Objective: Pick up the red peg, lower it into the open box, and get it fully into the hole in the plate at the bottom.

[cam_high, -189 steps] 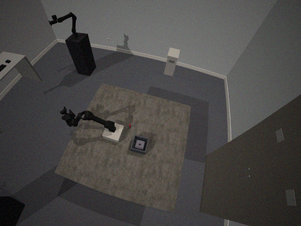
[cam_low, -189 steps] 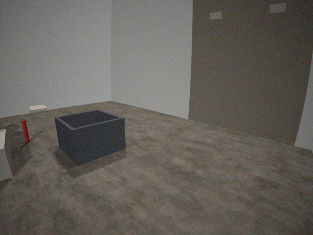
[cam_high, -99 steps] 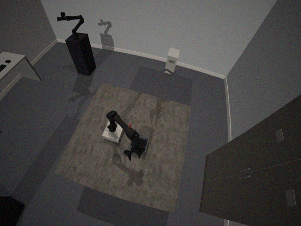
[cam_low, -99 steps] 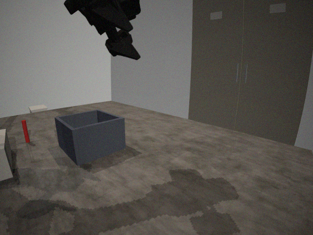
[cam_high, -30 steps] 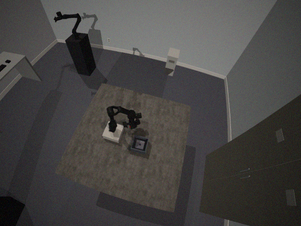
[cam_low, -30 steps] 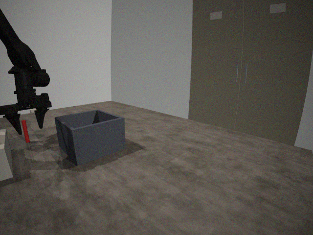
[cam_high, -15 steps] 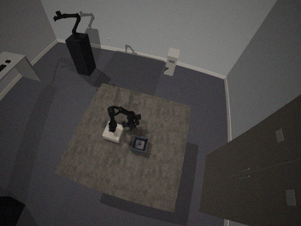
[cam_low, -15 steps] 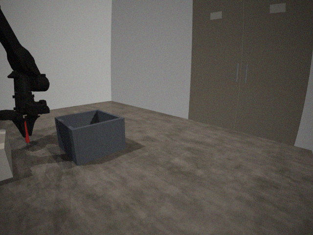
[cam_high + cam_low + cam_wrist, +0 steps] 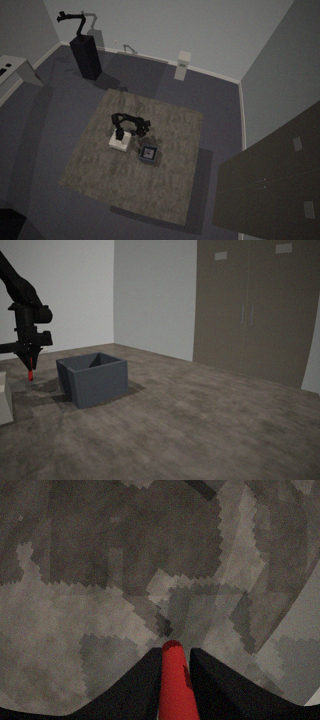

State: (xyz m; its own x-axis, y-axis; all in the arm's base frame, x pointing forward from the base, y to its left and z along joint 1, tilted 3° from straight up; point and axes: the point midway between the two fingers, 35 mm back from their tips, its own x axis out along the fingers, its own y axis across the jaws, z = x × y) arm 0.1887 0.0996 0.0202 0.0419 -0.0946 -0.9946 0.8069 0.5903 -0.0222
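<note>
Right now my gripper tip is 17 cm to the left of the pale plate, 15 cm short of it and 1 cm above it. Also, from my gripper tip: red peg: 1 cm to the left, 1 cm behind; dark blue box: 17 cm to the right, 15 cm ahead, 3 cm below.
</note>
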